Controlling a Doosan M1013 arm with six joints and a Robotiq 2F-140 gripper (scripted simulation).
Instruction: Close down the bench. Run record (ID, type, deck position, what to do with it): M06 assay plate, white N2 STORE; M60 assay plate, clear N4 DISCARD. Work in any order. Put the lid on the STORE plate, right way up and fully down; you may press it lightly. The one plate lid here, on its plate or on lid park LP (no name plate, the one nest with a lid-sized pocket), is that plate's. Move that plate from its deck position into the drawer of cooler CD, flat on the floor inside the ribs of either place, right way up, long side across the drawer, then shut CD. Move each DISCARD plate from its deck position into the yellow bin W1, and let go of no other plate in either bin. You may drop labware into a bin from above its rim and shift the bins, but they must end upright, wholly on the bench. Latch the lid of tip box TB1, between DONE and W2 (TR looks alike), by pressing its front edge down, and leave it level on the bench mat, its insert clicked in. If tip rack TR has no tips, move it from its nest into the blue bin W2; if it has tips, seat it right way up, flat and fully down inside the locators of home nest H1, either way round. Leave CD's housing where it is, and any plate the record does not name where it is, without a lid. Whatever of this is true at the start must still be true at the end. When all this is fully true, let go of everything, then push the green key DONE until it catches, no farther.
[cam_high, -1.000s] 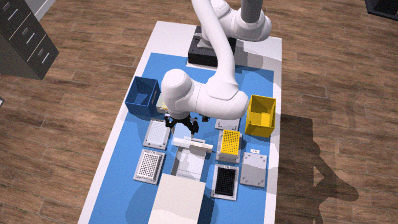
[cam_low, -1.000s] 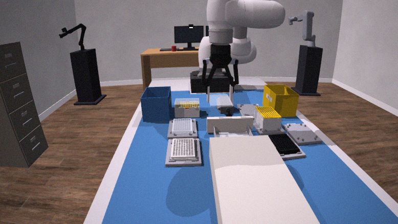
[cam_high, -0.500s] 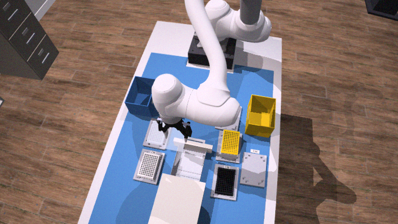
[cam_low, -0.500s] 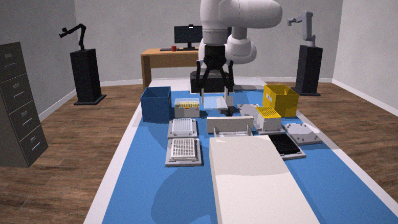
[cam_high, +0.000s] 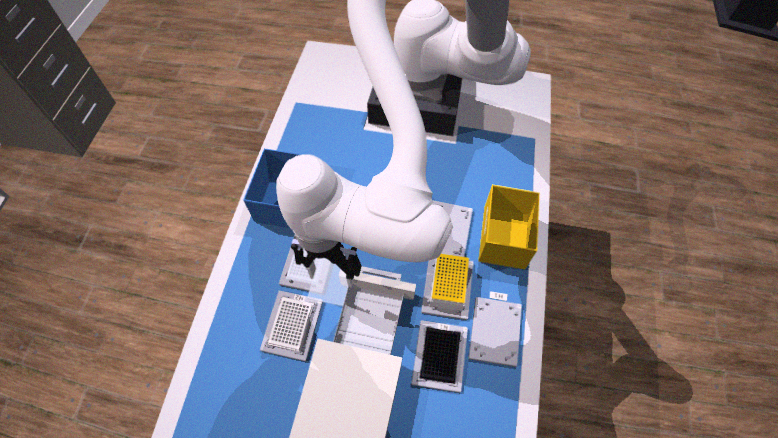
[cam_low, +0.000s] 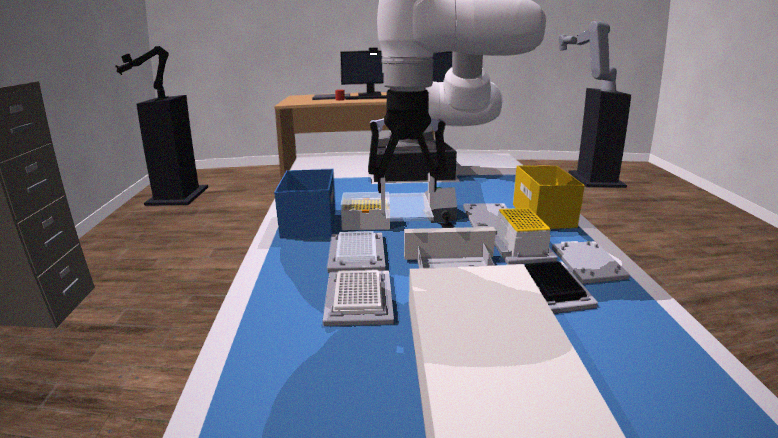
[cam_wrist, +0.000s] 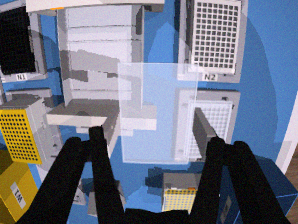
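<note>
My gripper is now 100 mm short of the white plate M06, 90 mm to the left of it and 150 mm above it. The rest, counted from my hand: clear plate lid 20 mm below; then clear assay plate 80 mm behind, 110 mm to the right, 150 mm below; then cooler CD's drawer 70 mm ahead, 100 mm to the left, 140 mm below.
</note>
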